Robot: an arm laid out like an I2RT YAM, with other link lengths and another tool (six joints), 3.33 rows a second.
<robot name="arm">
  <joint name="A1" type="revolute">
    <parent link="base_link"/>
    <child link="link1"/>
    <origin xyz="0 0 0.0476"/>
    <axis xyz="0 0 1"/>
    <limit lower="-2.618" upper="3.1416"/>
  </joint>
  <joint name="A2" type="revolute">
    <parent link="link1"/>
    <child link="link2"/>
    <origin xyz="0.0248 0.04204 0.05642" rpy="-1.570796 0 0"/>
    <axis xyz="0 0 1"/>
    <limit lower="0" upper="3.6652"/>
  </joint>
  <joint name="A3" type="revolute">
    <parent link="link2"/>
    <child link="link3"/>
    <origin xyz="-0.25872 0 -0.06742" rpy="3.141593 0 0"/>
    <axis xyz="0 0 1"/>
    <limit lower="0" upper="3.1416"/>
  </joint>
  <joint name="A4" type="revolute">
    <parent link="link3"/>
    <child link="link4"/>
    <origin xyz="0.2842 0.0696 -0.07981"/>
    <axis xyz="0 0 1"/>
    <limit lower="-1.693" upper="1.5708"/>
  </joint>
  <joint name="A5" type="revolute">
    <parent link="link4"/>
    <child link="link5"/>
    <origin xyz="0.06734 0.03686 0.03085" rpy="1.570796 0 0"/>
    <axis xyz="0 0 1"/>
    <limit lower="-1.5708" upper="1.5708"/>
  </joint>
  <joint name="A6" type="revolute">
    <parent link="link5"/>
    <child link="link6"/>
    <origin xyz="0.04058 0 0.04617" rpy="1.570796 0 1.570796"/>
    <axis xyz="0 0 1"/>
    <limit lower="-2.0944" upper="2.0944"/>
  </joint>
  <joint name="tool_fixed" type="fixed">
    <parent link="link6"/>
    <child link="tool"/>
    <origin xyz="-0.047 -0.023 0.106" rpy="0 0.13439 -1.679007"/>
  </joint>
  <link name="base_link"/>
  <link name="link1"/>
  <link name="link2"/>
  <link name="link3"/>
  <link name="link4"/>
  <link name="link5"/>
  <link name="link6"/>
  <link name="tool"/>
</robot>
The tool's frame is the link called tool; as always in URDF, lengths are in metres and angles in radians.
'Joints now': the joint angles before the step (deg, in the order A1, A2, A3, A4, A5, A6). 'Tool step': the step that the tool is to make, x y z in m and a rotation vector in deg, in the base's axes. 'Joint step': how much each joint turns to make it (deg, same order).
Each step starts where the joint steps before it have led.
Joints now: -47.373, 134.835, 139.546, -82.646, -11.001, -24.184
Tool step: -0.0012, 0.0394, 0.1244, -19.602, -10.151, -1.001
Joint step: 5.462, -20.044, -8.489, 9.876, 8.716, 3.257
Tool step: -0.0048, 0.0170, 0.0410, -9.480, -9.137, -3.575
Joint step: 2.659, -13.767, -15.541, 14.885, 4.957, 3.945
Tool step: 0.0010, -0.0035, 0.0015, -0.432, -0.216, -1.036
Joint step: 0.050, 0.343, 0.514, 0.237, 0.927, 0.599
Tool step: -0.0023, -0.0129, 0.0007, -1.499, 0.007, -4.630
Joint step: -0.001, 0.163, -0.034, 0.912, 4.196, 2.288
